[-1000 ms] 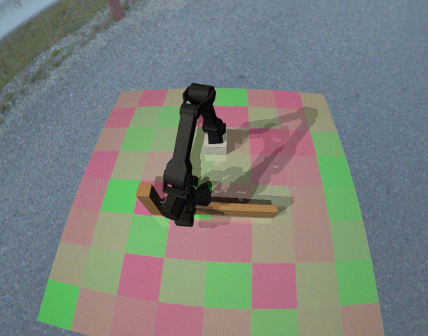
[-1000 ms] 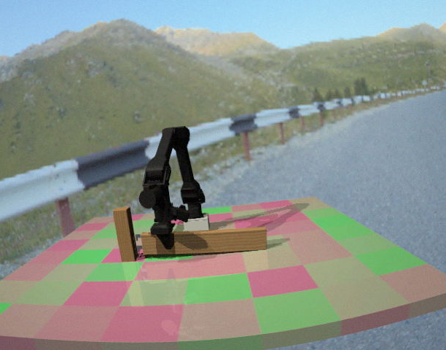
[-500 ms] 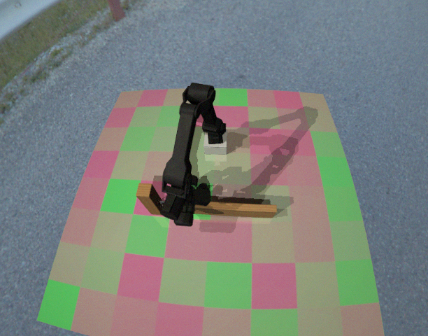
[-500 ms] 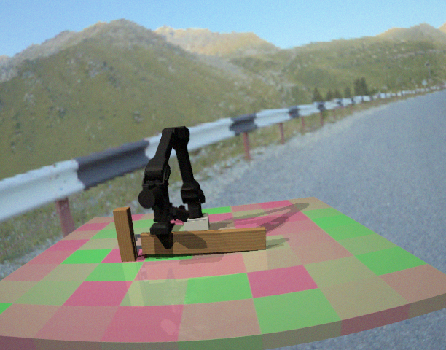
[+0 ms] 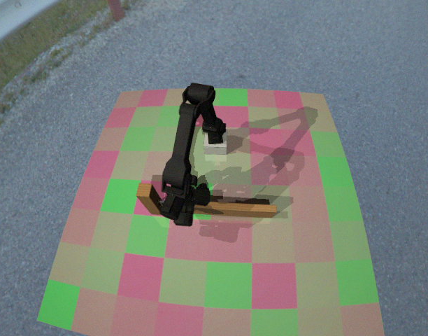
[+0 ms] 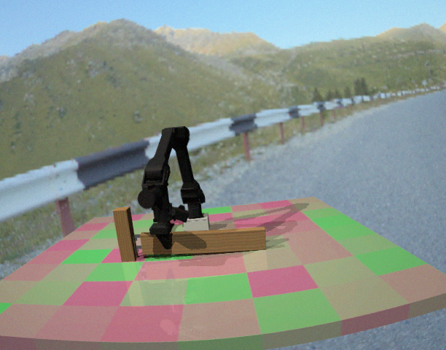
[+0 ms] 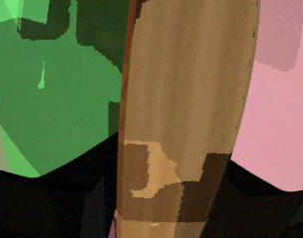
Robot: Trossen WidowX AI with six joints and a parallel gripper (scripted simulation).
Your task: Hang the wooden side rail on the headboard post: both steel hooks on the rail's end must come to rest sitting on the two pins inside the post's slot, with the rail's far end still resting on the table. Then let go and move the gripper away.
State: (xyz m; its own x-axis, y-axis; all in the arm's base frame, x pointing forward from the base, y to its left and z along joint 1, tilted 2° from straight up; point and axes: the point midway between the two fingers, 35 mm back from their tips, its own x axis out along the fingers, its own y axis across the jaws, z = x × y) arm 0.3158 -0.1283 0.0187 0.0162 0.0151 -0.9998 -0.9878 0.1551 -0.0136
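My gripper tip is now 14 cm to the left of the headboard post, 4 cm below it and 2 cm past it.
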